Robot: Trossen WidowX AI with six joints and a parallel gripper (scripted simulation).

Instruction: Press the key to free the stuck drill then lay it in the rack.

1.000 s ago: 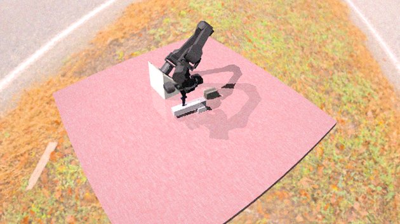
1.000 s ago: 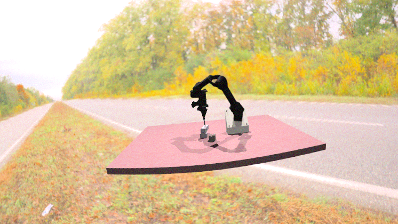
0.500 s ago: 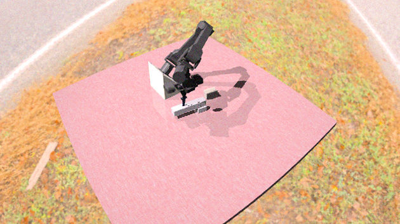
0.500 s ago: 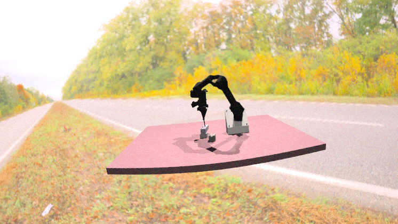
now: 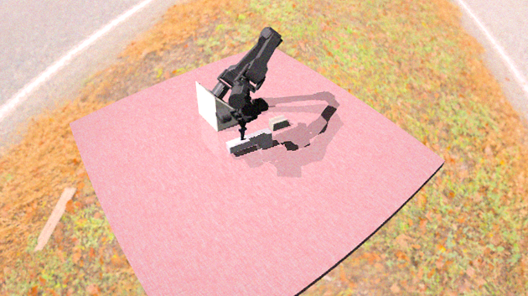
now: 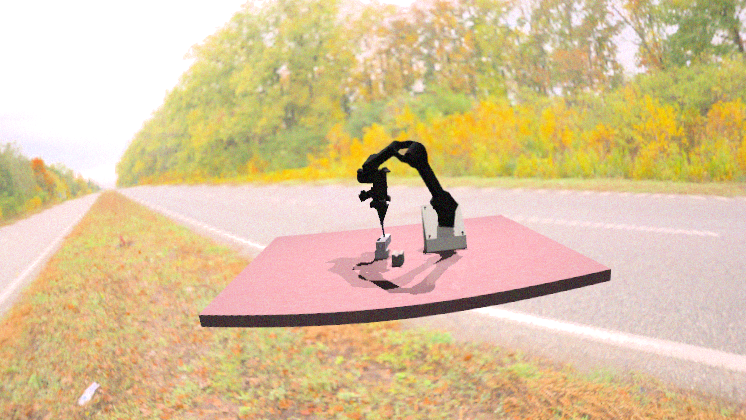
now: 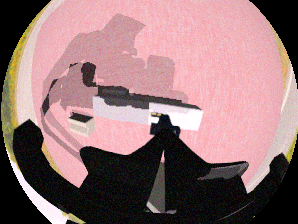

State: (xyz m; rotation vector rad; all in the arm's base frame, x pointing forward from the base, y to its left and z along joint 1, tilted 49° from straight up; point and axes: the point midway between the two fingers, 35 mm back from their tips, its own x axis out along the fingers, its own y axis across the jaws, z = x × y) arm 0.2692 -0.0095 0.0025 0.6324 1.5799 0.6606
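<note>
My gripper tip is now 30 mm above the blue key. The rest, counted from my gripper tip: light grey block (40 mm to the left, 90 mm below); grey rack (70 mm behind, 210 mm to the left, 110 mm below); drill (60 mm to the left, 80 mm below).
</note>
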